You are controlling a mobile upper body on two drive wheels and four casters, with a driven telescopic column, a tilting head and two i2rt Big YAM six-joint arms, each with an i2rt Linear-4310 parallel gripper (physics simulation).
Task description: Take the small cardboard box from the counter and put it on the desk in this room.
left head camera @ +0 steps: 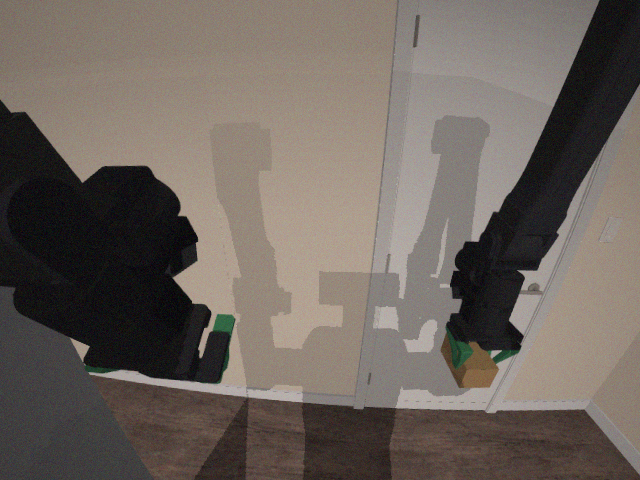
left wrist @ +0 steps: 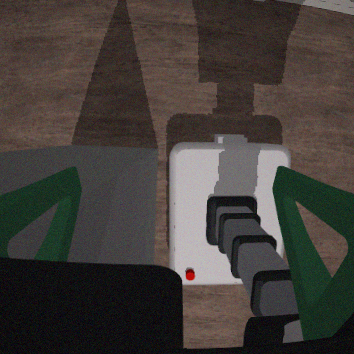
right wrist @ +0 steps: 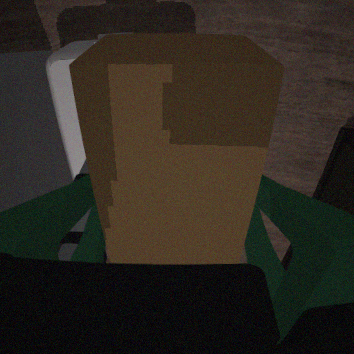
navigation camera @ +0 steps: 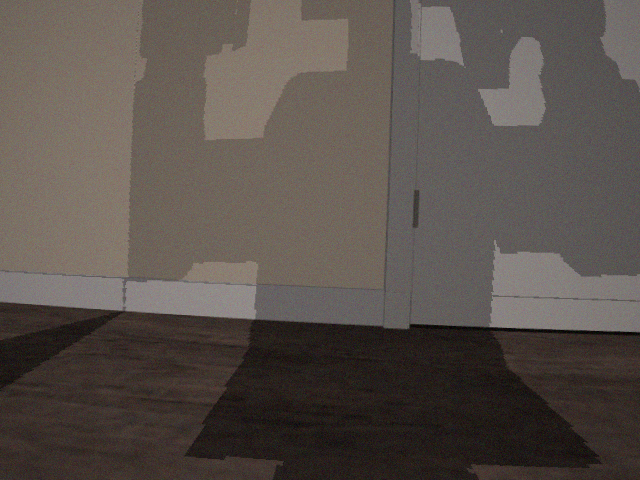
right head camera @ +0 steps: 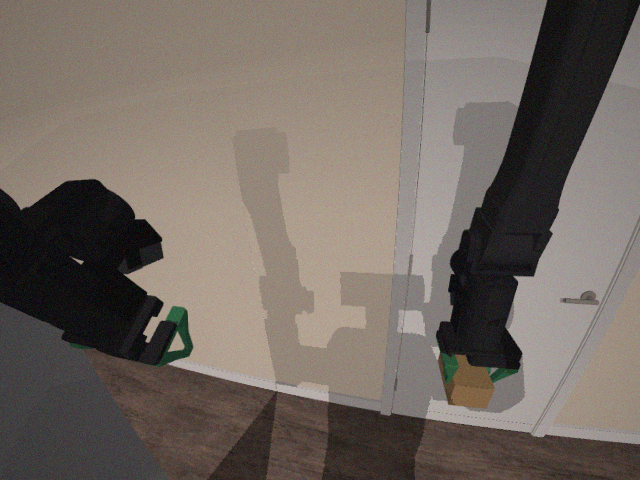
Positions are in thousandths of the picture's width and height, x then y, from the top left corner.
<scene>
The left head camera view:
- my left gripper: 296,751
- my right gripper: 735,764
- small cardboard box: 749,772
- white door: 735,199
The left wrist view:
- my left gripper: 499,501
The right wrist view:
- my right gripper: 493,499
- small cardboard box: 496,360
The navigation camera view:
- white door: 791,372
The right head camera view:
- my left gripper: 254,722
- my right gripper: 727,795
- small cardboard box: 737,805
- white door: 726,157
</scene>
